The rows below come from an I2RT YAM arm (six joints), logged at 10 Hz.
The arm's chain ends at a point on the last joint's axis. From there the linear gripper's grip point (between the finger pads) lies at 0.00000 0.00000 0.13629 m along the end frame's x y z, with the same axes.
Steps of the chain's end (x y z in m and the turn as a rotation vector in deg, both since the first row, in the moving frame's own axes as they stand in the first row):
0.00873 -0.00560 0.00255 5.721 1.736 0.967
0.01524 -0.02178 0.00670 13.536 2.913 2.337
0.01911 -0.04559 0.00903 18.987 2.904 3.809
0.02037 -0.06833 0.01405 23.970 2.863 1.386
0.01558 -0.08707 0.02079 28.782 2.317 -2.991
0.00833 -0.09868 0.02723 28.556 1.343 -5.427
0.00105 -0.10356 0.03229 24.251 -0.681 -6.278
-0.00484 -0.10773 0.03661 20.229 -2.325 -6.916
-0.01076 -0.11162 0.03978 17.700 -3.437 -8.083
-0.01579 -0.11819 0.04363 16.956 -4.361 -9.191
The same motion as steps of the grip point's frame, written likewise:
0.01297 -0.01915 0.00181 5.721 1.736 0.967
0.02275 -0.05352 0.00274 13.536 2.913 2.337
0.02737 -0.08965 0.00145 18.987 2.904 3.809
0.02766 -0.12359 0.00213 23.970 2.863 1.386
0.01911 -0.15278 0.00385 28.782 2.317 -2.991
0.00824 -0.16387 0.01063 28.556 1.343 -5.427
-0.00363 -0.15934 0.02027 24.251 -0.681 -6.278
-0.01311 -0.15440 0.02810 20.229 -2.325 -6.916
-0.02172 -0.15232 0.03310 17.700 -3.437 -8.083
-0.02916 -0.15690 0.03733 16.956 -4.361 -9.191

